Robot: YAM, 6 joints.
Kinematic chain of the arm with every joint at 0, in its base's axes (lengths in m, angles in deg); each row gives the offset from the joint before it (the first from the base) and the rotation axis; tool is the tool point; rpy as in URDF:
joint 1: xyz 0 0 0.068 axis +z
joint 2: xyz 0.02 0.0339 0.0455 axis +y
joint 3: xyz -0.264 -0.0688 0 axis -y
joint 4: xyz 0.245 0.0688 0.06 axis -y
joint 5: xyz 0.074 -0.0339 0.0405 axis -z
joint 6: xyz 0.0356 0 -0.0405 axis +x
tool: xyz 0 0 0 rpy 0 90 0
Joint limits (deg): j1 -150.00..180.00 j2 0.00..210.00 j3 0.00..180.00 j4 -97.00..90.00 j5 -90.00..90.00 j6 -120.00..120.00
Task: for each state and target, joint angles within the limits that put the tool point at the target. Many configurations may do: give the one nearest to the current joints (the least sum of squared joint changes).
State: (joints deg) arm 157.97 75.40 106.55 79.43 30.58 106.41
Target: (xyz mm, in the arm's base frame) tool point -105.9 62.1 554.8
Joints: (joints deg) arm 158.96 64.73 74.47 90.00 34.07 106.41
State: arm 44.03 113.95 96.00 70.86 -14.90 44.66
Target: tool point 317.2 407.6 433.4
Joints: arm 51.31 131.30 126.92 52.03 -11.74 44.66
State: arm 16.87 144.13 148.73 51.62 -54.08 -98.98
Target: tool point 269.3 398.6 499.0
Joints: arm 52.62 138.00 153.58 47.00 -51.88 -98.98
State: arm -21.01 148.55 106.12 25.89 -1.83 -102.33
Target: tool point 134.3 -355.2 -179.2
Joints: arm -69.03 168.11 79.36 17.98 2.72 -102.33
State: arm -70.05 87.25 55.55 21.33 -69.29 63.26
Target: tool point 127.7 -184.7 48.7
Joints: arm -63.79 107.46 24.99 13.48 -67.89 63.26
